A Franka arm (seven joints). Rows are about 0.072 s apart.
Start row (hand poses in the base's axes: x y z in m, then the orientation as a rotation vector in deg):
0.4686 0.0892 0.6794 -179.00 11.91 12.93
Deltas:
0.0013 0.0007 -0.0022 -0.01 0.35 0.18
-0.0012 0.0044 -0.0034 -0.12 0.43 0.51
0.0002 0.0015 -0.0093 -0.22 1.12 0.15
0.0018 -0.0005 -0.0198 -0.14 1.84 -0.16
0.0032 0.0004 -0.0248 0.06 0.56 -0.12
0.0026 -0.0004 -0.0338 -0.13 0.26 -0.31
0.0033 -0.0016 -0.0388 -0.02 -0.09 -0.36
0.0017 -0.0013 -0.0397 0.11 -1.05 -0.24
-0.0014 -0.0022 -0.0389 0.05 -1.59 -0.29
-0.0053 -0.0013 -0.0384 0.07 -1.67 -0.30
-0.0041 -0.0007 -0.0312 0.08 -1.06 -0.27
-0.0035 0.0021 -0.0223 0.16 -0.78 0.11
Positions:
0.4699 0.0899 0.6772 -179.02 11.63 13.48
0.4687 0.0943 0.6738 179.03 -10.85 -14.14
0.4689 0.0958 0.6645 178.60 -10.62 -15.84
0.4707 0.0953 0.6447 178.08 -10.86 -18.67
0.4739 0.0957 0.6199 178.01 -11.03 -19.55
0.4765 0.0953 0.5861 177.82 -11.52 -19.93
0.4798 0.0937 0.5473 177.82 -12.08 -19.79
0.4815 0.0924 0.5076 178.17 -12.46 -18.19
0.4801 0.0902 0.4687 178.56 -12.93 -15.74
0.4748 0.0889 0.4303 178.95 -13.41 -13.16
0.4707 0.0882 0.3991 -178.99 13.82 11.51
0.4672 0.0903 0.3768 -178.87 13.61 10.30

